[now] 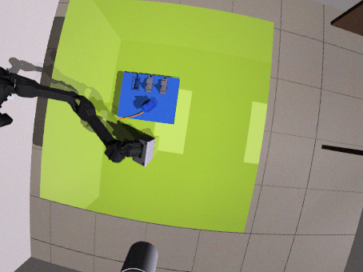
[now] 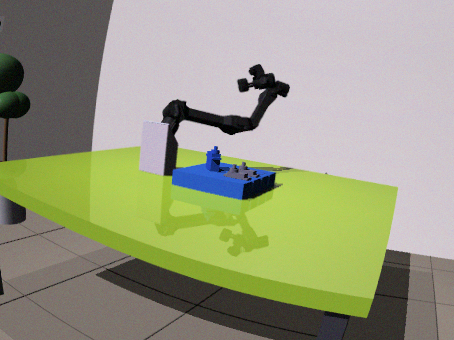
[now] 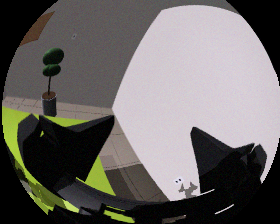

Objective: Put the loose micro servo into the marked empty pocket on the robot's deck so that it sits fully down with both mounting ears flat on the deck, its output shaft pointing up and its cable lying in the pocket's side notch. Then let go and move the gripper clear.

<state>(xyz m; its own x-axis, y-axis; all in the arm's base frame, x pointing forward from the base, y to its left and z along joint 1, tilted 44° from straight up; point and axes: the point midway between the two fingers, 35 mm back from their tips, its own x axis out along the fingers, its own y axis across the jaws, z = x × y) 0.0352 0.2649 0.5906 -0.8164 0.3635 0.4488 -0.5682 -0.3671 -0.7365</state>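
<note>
The blue deck is 220 mm ahead of my gripper tip, 590 mm to the right of it and 350 mm below it.
</note>
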